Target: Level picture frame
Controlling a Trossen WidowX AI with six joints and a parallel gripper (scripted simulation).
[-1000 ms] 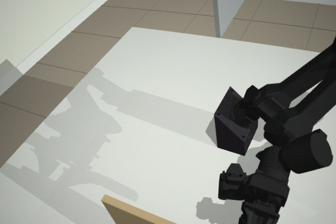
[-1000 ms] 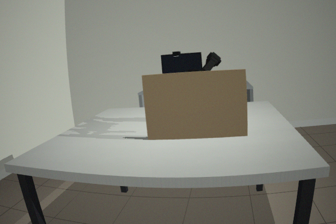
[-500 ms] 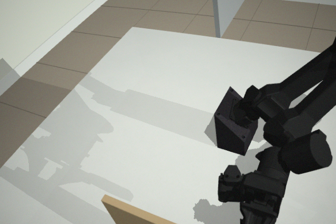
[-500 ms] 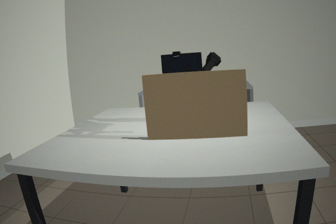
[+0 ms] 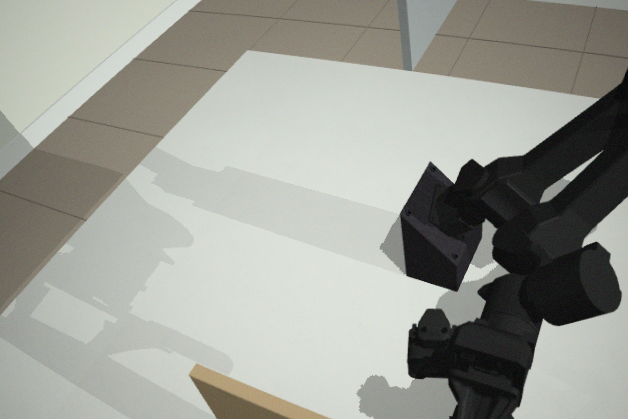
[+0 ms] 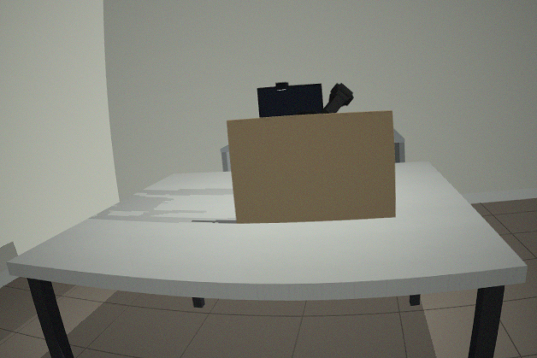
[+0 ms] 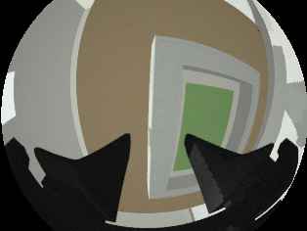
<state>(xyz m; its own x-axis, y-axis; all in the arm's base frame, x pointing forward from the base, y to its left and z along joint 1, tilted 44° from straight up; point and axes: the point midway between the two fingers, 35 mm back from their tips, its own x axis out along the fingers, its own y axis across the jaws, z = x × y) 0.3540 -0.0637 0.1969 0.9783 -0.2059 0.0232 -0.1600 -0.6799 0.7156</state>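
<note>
My gripper tip is now 10 mm short of the picture frame and 60 mm above it. Also, from my gripper tip: tan wall board 20 mm ahead, 10 mm to the left, 60 mm below.
</note>
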